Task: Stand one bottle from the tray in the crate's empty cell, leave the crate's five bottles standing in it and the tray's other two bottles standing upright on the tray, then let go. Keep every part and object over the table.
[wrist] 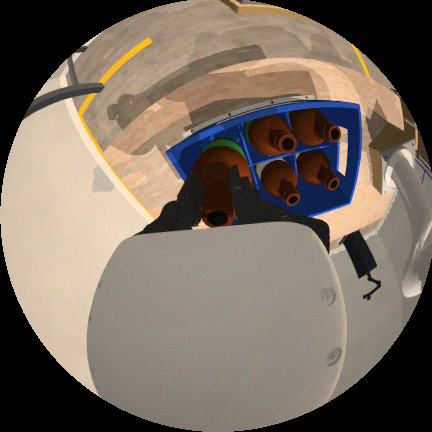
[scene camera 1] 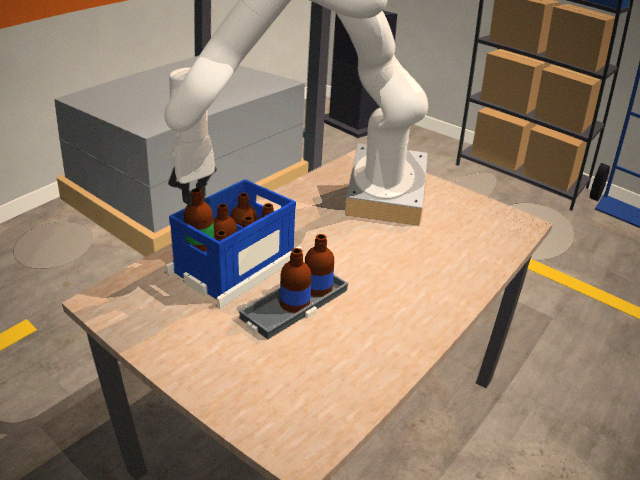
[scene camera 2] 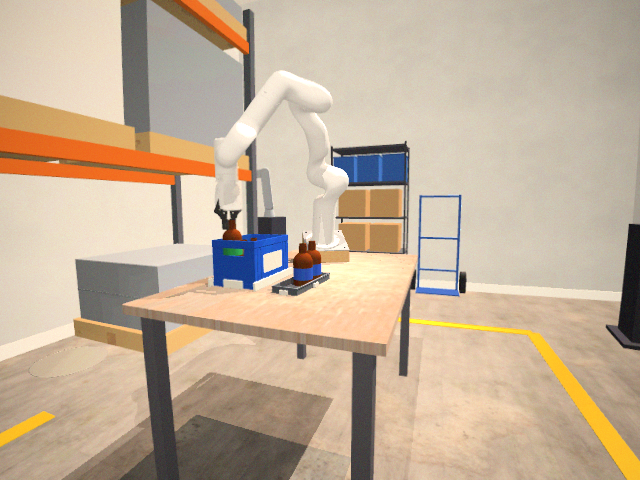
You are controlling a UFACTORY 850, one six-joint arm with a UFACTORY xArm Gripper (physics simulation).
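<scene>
My gripper (scene camera 1: pixel 195 195) (scene camera 2: pixel 230 221) (wrist: pixel 216 181) is shut on the neck of a brown bottle with a green band (scene camera 1: pixel 198 214) (scene camera 2: pixel 232 235) (wrist: pixel 220 156). This bottle is upright, partly down in a corner cell of the blue crate (scene camera 1: pixel 193 263) (scene camera 2: pixel 232 268) (wrist: pixel 352 150). Its green band shows through the crate's handle hole; its base is hidden. Several other brown bottles stand in the crate; the one in front is mostly hidden in the wrist view. Two blue-banded bottles, one nearer (scene camera 1: pixel 295 279) (scene camera 2: pixel 302 263) and one farther (scene camera 1: pixel 320 263) (scene camera 2: pixel 314 258), stand upright on the dark tray (scene camera 1: pixel 261 312) (scene camera 2: pixel 284 288).
White stops (scene camera 1: pixel 195 283) (scene camera 2: pixel 233 284) sit along the crate's foot on the wooden table (scene camera 1: pixel 361 335) (scene camera 2: pixel 310 310). The tray lies beside the crate's labelled side. The arm's base plate (scene camera 1: pixel 417 175) is behind them. A grey stack (scene camera 1: pixel 103 149) (scene camera 2: pixel 118 284) stands past the table's edge.
</scene>
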